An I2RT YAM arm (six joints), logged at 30 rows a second.
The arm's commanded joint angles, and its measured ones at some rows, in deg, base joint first. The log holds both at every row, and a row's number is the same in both.
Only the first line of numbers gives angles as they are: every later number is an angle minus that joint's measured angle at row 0.
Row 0, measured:
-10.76 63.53 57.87 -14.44 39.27 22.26
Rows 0 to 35, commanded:
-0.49 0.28 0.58 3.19 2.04 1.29
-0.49 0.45 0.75 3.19 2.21 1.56
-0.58 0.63 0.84 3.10 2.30 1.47
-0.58 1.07 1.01 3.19 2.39 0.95
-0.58 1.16 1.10 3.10 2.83 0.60
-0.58 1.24 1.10 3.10 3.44 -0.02
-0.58 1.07 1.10 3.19 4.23 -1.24
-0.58 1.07 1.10 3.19 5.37 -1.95
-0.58 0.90 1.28 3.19 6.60 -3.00
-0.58 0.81 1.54 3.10 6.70 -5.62
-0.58 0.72 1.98 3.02 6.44 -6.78
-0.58 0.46 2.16 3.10 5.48 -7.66
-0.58 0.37 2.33 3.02 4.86 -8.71
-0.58 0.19 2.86 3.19 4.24 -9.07
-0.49 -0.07 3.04 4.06 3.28 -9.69
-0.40 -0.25 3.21 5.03 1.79 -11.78
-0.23 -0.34 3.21 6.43 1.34 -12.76
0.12 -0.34 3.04 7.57 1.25 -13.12
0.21 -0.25 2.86 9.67 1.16 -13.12
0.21 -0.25 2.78 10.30 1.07 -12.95
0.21 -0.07 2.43 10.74 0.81 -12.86
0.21 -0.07 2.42 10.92 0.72 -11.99
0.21 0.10 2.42 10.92 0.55 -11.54
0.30 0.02 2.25 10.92 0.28 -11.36
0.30 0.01 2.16 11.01 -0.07 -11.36
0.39 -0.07 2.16 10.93 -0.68 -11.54
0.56 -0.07 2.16 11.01 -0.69 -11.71
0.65 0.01 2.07 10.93 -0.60 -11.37
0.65 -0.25 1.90 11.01 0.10 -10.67
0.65 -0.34 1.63 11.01 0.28 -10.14
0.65 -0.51 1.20 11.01 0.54 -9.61
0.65 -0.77 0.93 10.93 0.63 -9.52
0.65 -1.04 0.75 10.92 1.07 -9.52
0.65 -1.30 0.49 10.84 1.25 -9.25
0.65 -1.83 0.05 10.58 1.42 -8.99
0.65 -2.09 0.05 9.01 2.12 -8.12
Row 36, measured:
0.15 0.57 0.04 6.39 1.02 -10.36
